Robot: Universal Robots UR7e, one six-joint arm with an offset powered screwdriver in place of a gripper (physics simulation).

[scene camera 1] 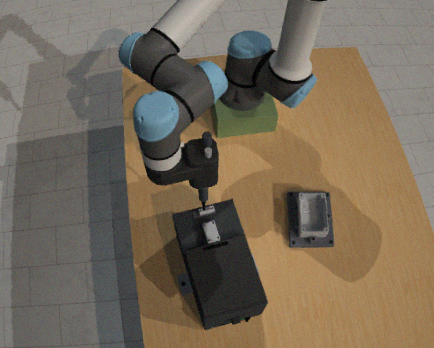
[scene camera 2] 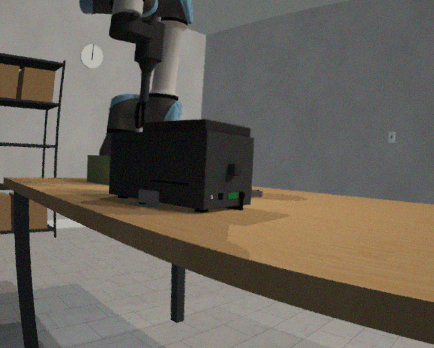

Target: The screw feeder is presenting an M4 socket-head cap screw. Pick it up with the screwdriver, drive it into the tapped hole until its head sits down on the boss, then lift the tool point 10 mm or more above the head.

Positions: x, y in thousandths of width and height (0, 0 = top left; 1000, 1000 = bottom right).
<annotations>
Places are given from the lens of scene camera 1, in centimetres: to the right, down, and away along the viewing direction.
black screw feeder (scene camera 1: 439, 668): -6, 14, 107
</annotations>
